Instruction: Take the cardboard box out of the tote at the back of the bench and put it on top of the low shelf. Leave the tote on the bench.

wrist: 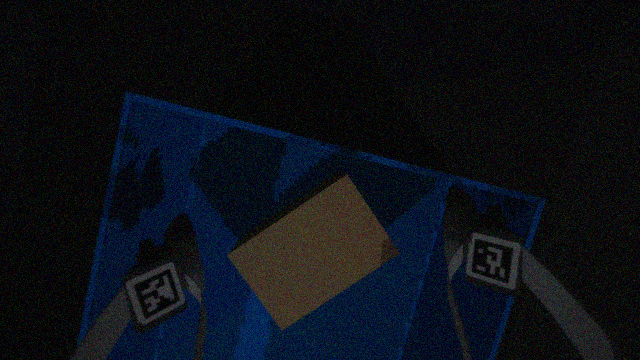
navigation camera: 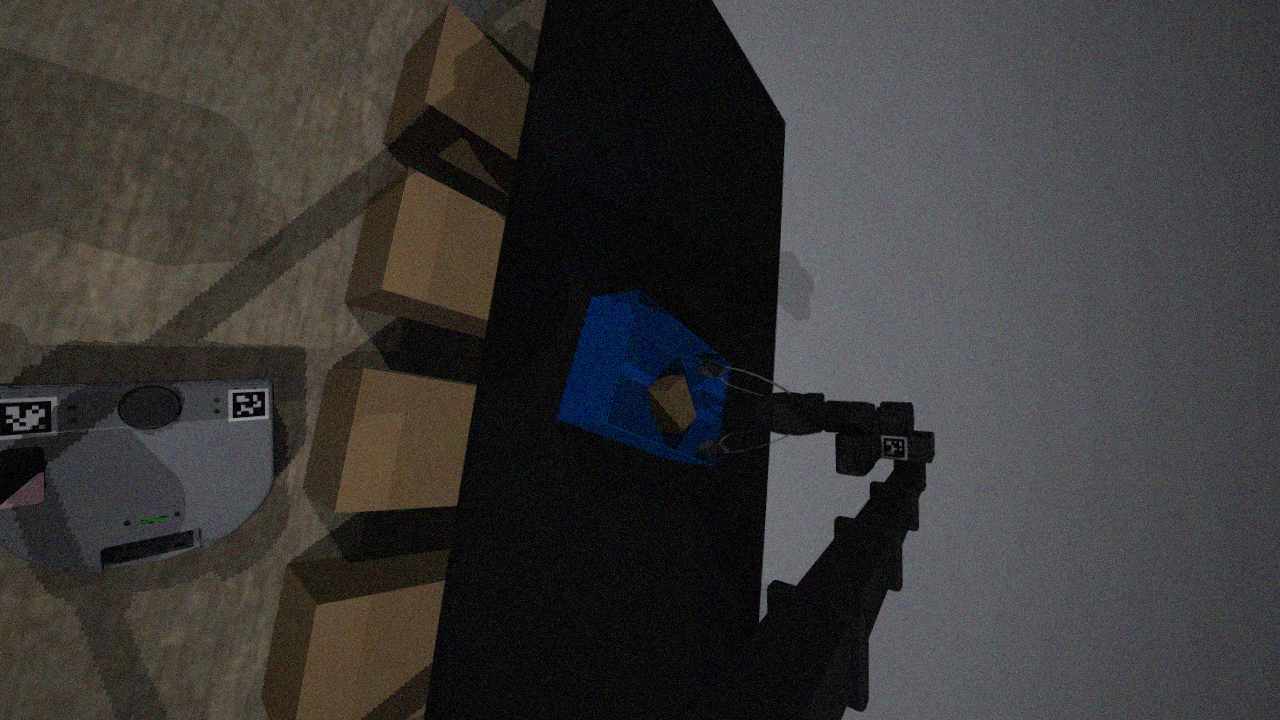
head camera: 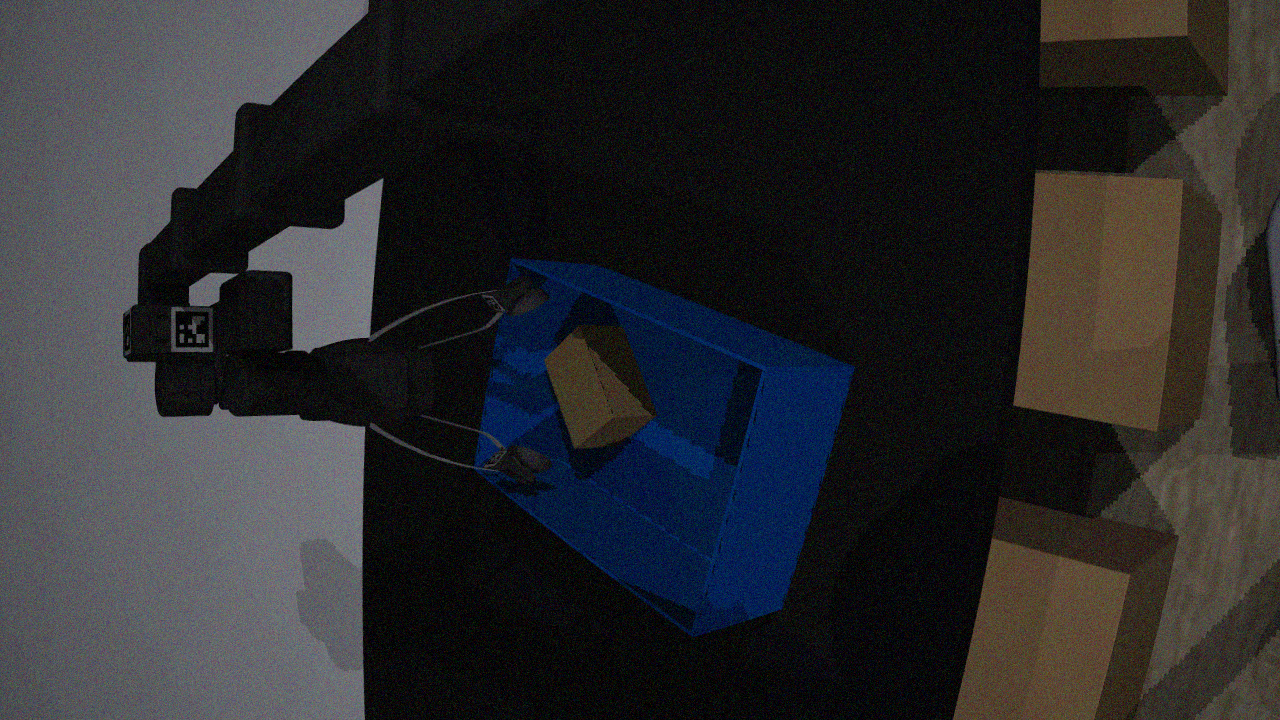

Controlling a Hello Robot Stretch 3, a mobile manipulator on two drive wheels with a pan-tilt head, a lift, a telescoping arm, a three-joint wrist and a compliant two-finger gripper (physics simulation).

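Places are measured from the robot's base along level axes (x right, y down, z ahead), in millimetres.
Where they show: gripper, between the fingertips: [navigation camera: 698, 407] [head camera: 543, 380]; robot's base, origin of its link: [navigation camera: 151, 405].
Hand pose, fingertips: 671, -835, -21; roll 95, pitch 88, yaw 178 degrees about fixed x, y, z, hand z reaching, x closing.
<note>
Things, the pixels of their centre, and the offset from my fingertips, as dx, dy, dz. Level surfaces: height alone.
- cardboard box, middle of its body: [head camera: 599, 386] [navigation camera: 671, 403] -22, +44, +7
- blue tote, middle of its body: [head camera: 639, 425] [navigation camera: 656, 387] -97, +22, +41
- black bench, height of its surface: dy +72
The cardboard box [head camera: 590, 394] [navigation camera: 671, 401] [wrist: 315, 252] lies inside the blue tote [head camera: 787, 483] [navigation camera: 586, 358] [wrist: 250, 126], turned at an angle to its walls and nearer the tote's far end in the head camera view. The tote stands on the black bench [head camera: 895, 179] [navigation camera: 626, 179]. My gripper [head camera: 527, 377] [navigation camera: 710, 408] [wrist: 321, 226] is open, with its fingers wide apart over the tote's far end. In the wrist view the fingers stand to either side of the box with gaps between. Their exact height against the tote rim is hard to tell. I cannot make out the low shelf.
Several tan boxy blocks [head camera: 1096, 286] [navigation camera: 407, 438] stand in a row along the bench's near side. My base [navigation camera: 223, 447] is on the floor beyond them. A grey wall [head camera: 179, 555] [navigation camera: 1029, 223] rises behind the bench. My arm [head camera: 313, 134] [navigation camera: 832, 573] reaches along the wall side.
</note>
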